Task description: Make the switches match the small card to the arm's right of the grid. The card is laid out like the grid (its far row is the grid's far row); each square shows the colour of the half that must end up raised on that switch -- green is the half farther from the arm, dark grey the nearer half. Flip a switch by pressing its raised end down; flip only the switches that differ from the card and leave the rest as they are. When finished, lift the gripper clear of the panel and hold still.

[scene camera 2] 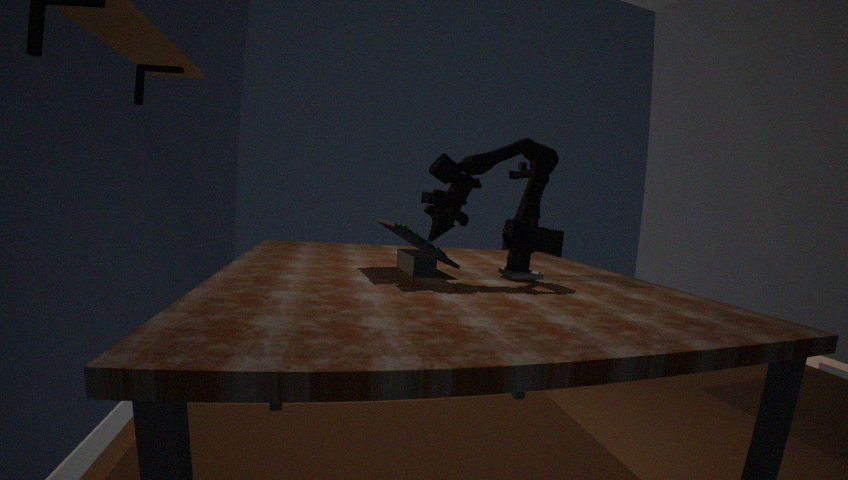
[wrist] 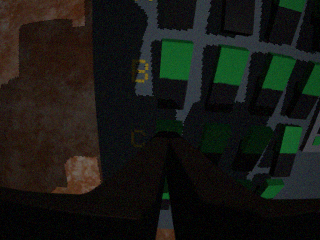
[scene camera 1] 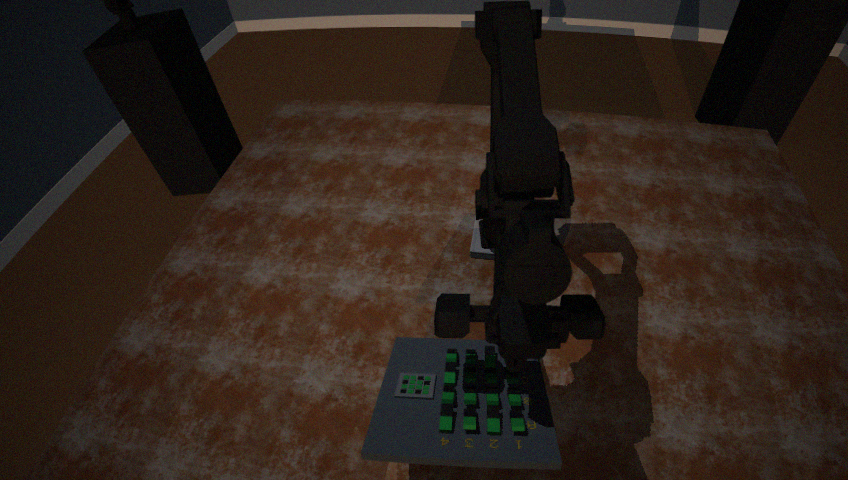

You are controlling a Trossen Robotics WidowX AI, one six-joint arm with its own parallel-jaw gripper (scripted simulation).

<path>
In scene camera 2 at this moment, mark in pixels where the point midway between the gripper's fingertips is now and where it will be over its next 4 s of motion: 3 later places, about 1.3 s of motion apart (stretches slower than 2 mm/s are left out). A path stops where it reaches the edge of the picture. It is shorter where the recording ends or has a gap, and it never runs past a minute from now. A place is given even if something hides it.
The gripper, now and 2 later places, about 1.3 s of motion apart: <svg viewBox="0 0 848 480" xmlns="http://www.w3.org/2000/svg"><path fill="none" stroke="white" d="M429 240L428 242L434 217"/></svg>
</path>
